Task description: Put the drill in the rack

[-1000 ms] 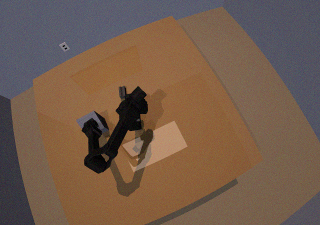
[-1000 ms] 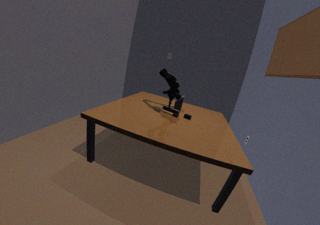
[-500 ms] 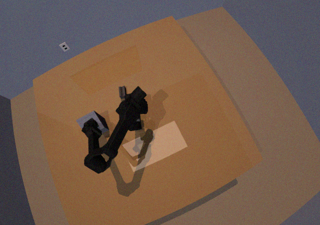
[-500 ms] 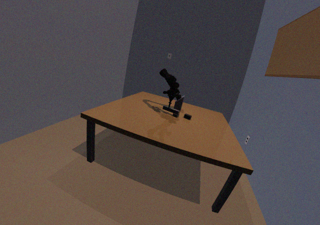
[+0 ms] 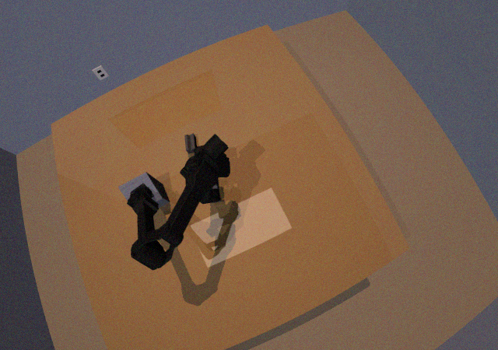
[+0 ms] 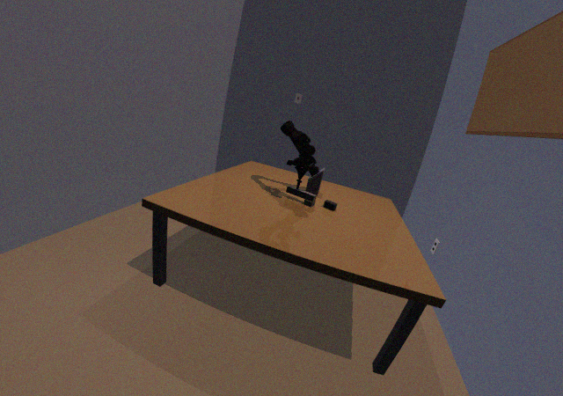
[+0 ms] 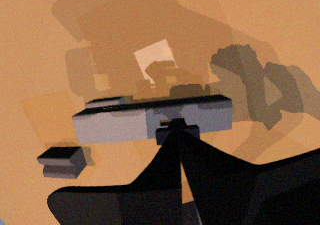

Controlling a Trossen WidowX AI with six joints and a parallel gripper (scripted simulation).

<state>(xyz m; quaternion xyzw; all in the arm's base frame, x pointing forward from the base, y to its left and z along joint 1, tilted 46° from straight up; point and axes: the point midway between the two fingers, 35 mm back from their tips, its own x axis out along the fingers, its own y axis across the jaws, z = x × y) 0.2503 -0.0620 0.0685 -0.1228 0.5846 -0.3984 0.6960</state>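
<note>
My gripper tip is now 8 cm above the drill, 5 cm to the right of it and 1 cm short of it. Also, from my gripper tip: dark block: 21 cm to the left, 11 cm below; then grey block: 9 cm below, 3 cm to the left.
</note>
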